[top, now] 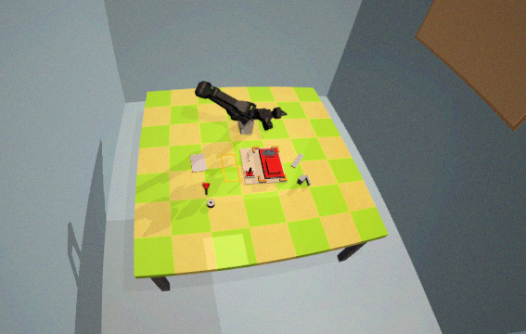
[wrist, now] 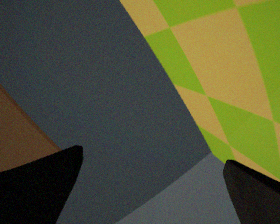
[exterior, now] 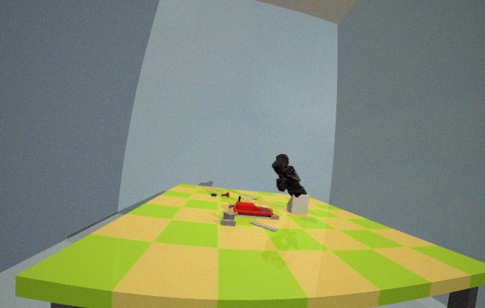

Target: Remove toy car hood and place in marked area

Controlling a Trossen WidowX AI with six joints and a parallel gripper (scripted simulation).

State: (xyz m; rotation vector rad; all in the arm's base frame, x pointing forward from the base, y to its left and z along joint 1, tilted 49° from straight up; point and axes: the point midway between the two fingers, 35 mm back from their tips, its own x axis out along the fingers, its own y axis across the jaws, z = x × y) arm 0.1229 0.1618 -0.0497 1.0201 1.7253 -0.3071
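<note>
Right now the red hood is 250 mm ahead of my gripper tip, 130 mm to the right of it and 130 mm below it. The rest, counted from my gripper tip: grey plate: 510 mm to the right, 170 mm below, 100 mm ahead; then grey flat bar: 210 mm ahead, 170 mm below, 50 mm to the left; then grey block: 360 mm ahead, 150 mm below.
</note>
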